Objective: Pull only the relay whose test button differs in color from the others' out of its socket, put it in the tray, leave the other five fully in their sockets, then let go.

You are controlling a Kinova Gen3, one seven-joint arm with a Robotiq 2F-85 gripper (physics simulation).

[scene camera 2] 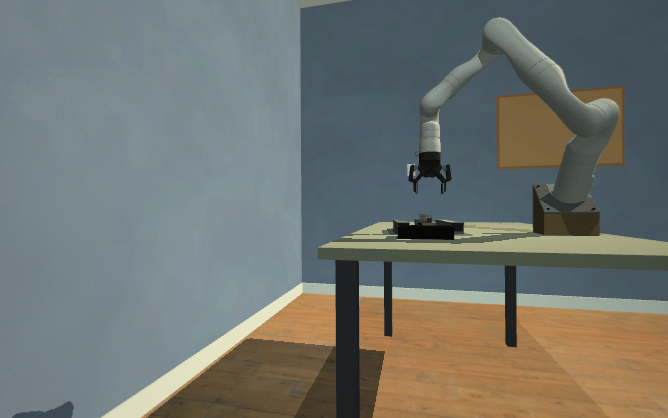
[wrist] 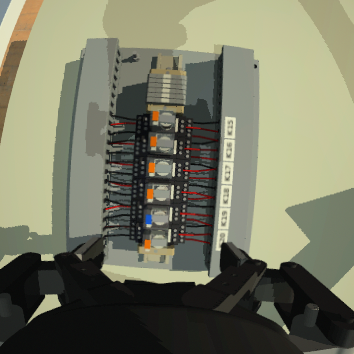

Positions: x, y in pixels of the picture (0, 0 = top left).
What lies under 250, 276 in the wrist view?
The gripper.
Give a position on a grey panel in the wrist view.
201, 67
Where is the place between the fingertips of the gripper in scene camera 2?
429, 193
